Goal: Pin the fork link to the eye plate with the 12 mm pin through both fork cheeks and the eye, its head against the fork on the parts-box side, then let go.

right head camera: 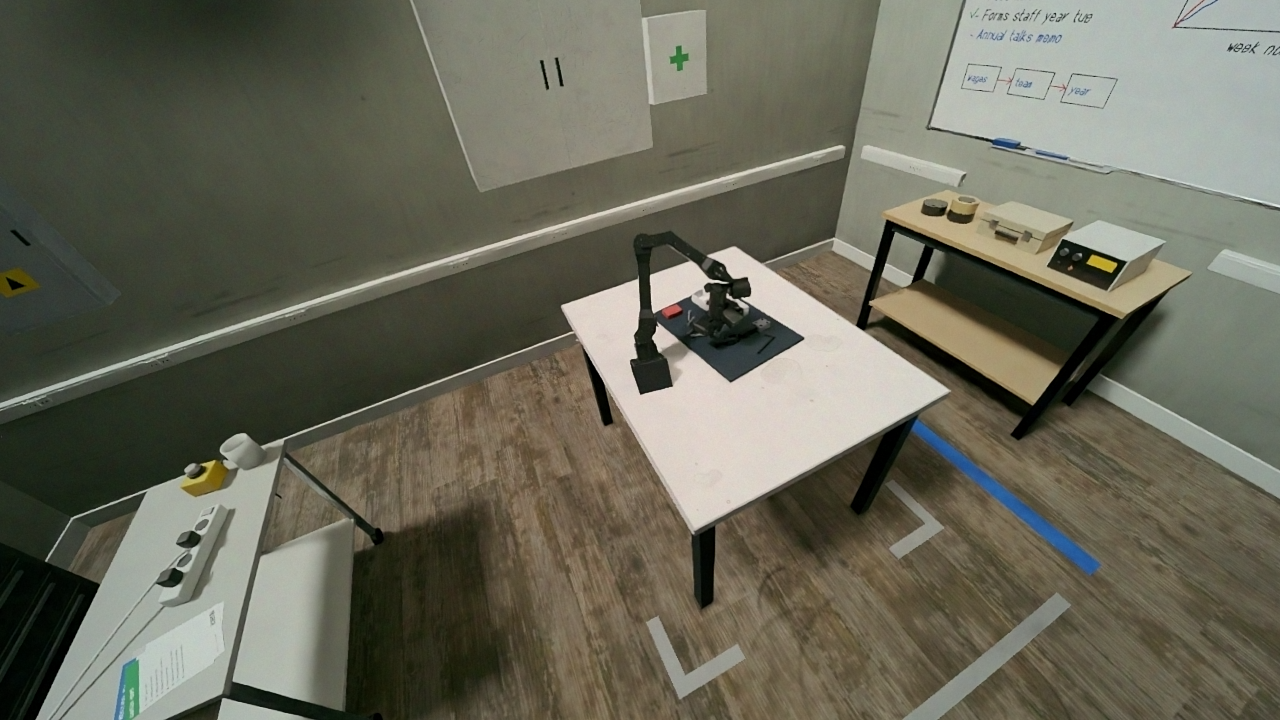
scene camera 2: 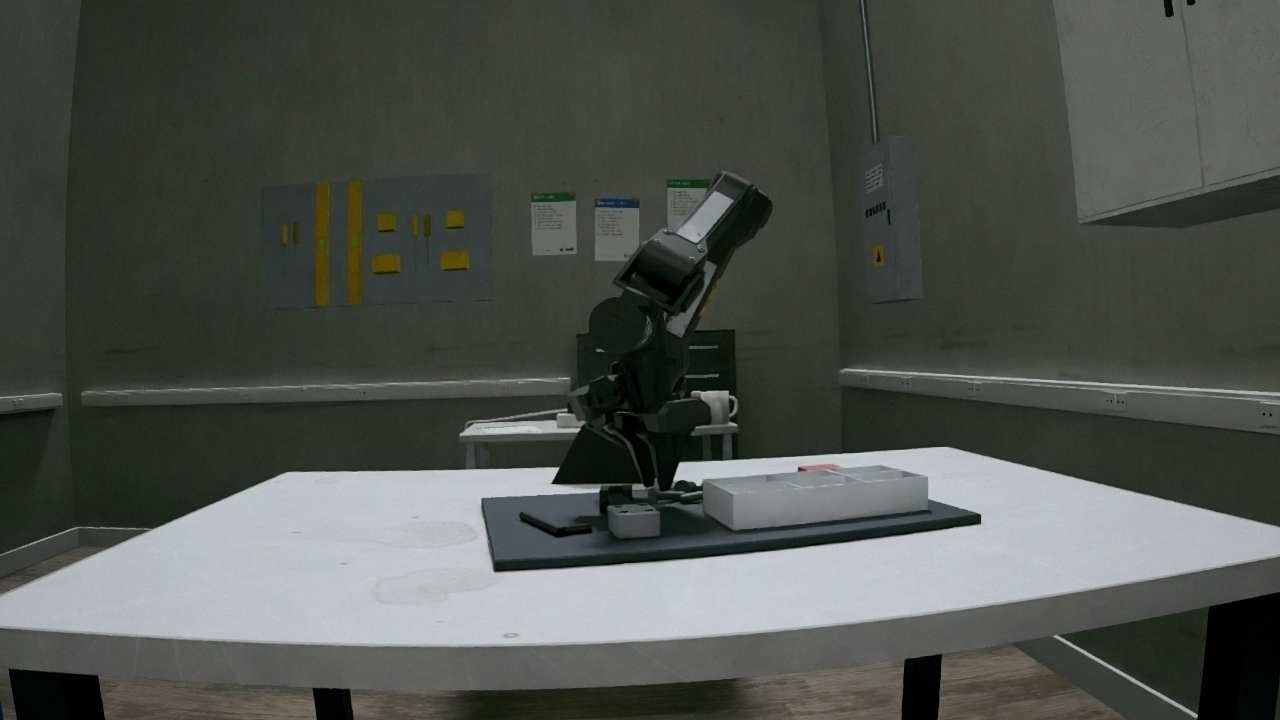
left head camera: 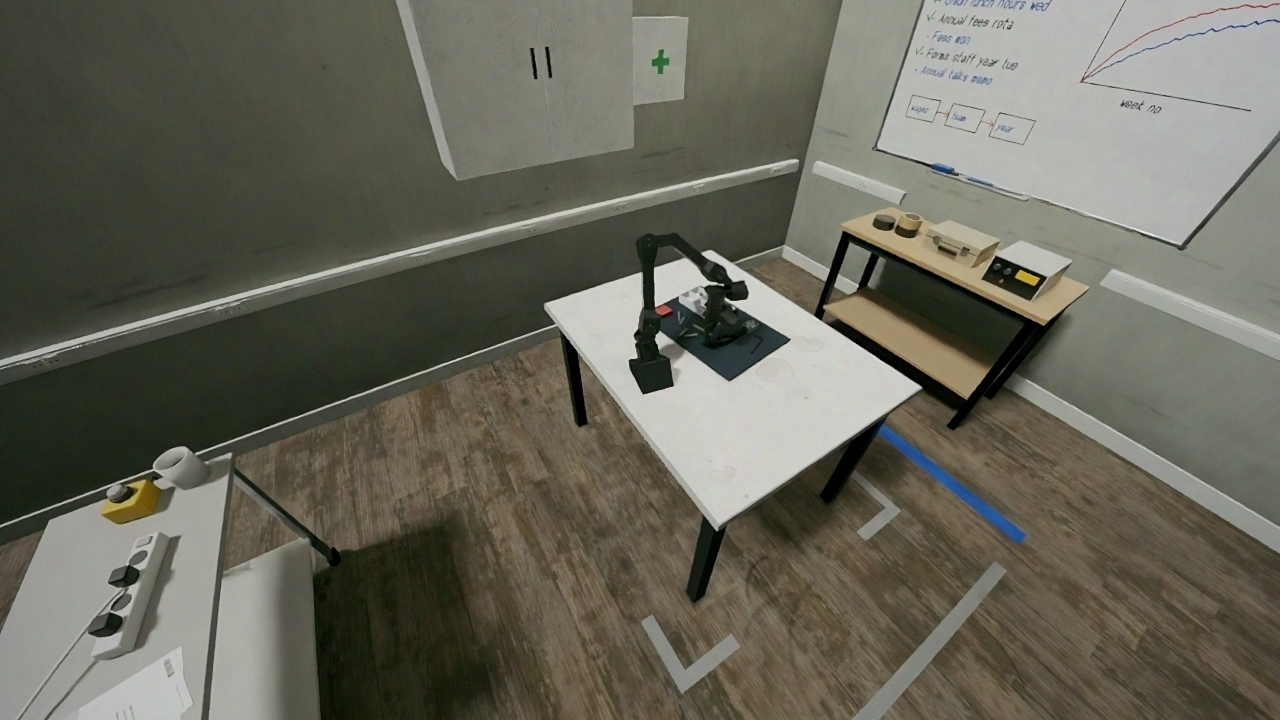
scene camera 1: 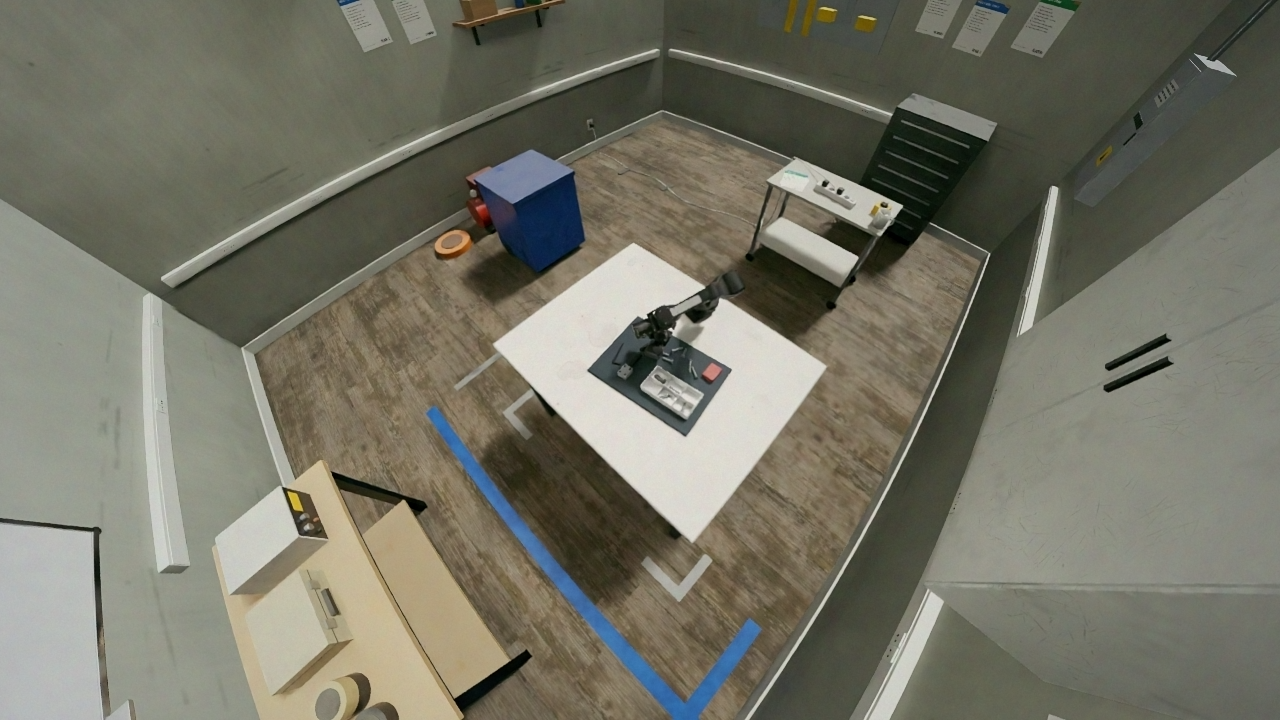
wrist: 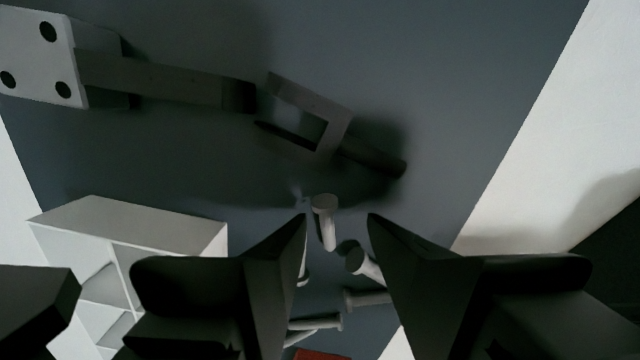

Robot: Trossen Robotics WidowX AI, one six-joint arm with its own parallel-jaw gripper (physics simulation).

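Seen in the pictures: gripper, fingertip midpoint: (right head camera: 715, 334) (scene camera 2: 657, 489) (left head camera: 708, 335) (scene camera 1: 661, 350) (wrist: 336, 219); arm's base, origin of the base link: (right head camera: 647, 359) (left head camera: 648, 359).
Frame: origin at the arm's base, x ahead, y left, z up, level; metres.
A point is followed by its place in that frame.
In the wrist view, the eye plate's pale block (wrist: 35, 57) @(x 0.437, y 0.045, z -0.022 m) (scene camera 2: 633, 522) @(x 0.467, y 0.049, z -0.031 m) has dark holes, and its dark flat bar (wrist: 170, 82) points at the fork link (wrist: 340, 125) @(x 0.296, y 0.009, z -0.022 m). The fork lies apart from the bar's end, turned at an angle, its round shank toward the right. My gripper (wrist: 336, 219) @(x 0.268, y 0.061, z -0.031 m) (scene camera 2: 657, 484) @(x 0.268, y 0.061, z -0.031 m) is open and empty, low over the mat. A headed pin (wrist: 327, 227) @(x 0.269, y 0.071, z -0.034 m) shows between the fingertips in the wrist view, not gripped. A thicker-headed pin (wrist: 365, 264) @(x 0.233, y 0.083, z -0.029 m) is beside it, partly behind the right finger. Which pin is the 12 mm one, I cannot tell.
Several more pins, including one pin (wrist: 367, 298) @(x 0.204, y 0.121, z -0.036 m) and another pin (wrist: 315, 322) @(x 0.225, y 0.179, z -0.040 m), lie behind the fingers. The parts box (wrist: 130, 225) @(x 0.387, y 0.126, z -0.025 m) (scene camera 2: 814, 501) @(x 0.417, y 0.220, z -0.025 m) (scene camera 1: 671, 392) @(x 0.360, y 0.229, z -0.031 m) stands at the left in the wrist view. A red block (wrist: 320, 355) @(x 0.188, y 0.239, z -0.043 m) (scene camera 1: 711, 372) @(x 0.185, y 0.262, z -0.026 m) and a black hex key (scene camera 2: 554, 523) @(x 0.440, y -0.028, z -0.037 m) are on the dark mat (scene camera 2: 537, 548) @(x 0.505, y -0.033, z -0.046 m).
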